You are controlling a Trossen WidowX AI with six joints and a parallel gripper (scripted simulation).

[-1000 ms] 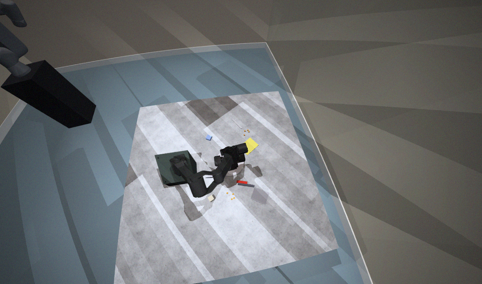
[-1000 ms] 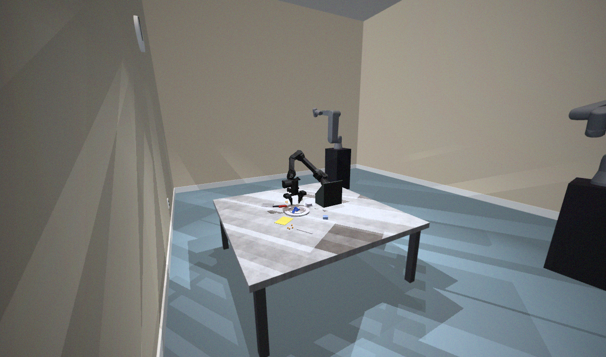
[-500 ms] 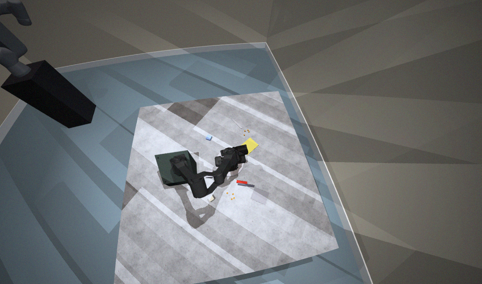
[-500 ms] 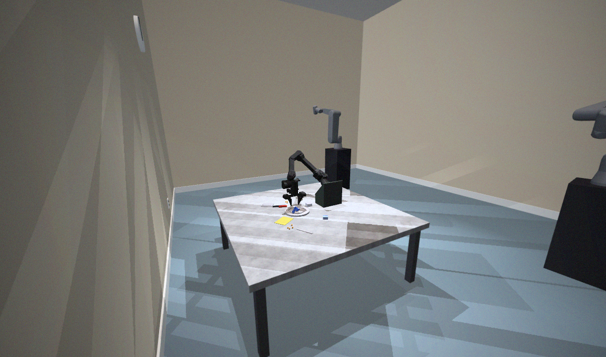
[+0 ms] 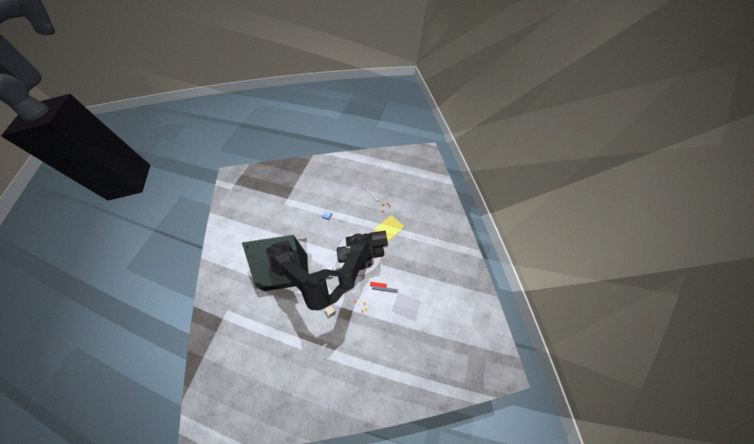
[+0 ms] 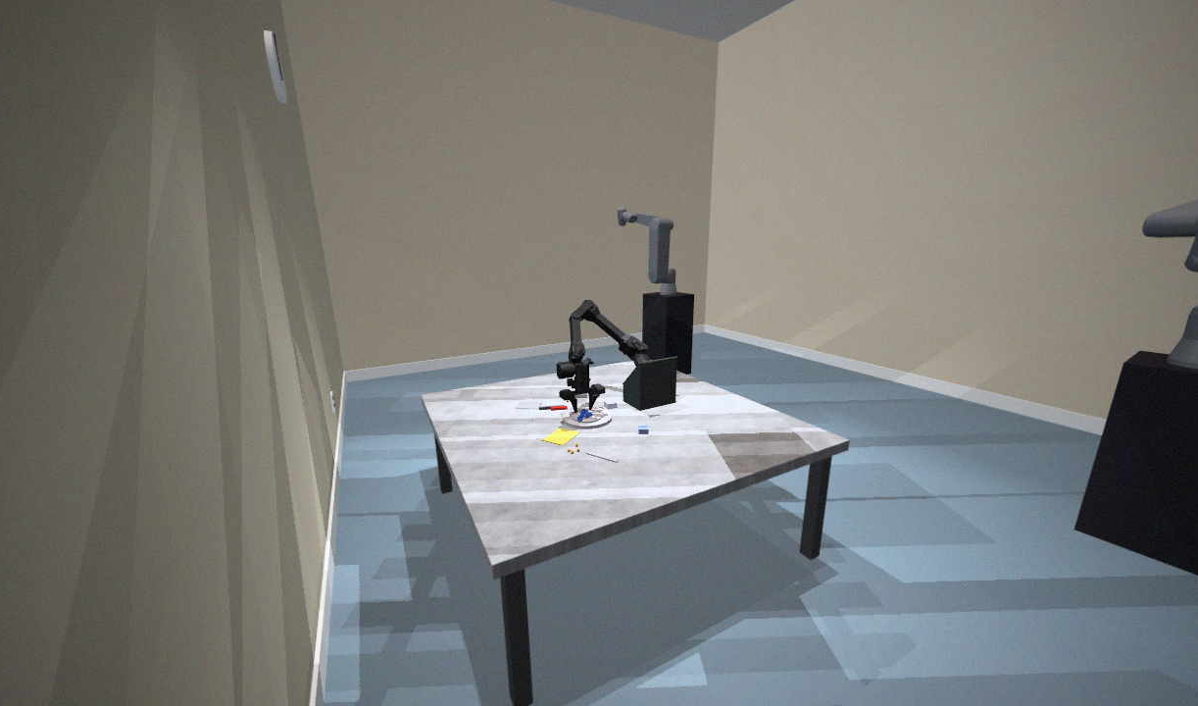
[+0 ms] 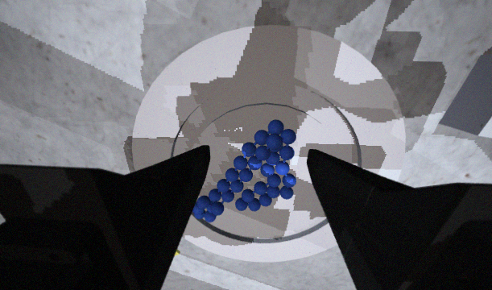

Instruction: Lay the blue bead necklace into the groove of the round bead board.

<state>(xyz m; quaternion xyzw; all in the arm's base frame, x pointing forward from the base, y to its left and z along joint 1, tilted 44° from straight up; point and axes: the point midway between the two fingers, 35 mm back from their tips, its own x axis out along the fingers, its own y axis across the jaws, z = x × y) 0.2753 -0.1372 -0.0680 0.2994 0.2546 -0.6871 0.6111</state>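
Right now my gripper tip is 30 mm to the right of the round white bead board and 10 mm above it. Also, from my gripper tip: cream cube (170 mm behind, 180 mm to the right); yellow sheet (170 mm ahead, 120 mm to the left, 20 mm below); grey tool (50 mm ahead, 140 mm to the right, 20 mm below).
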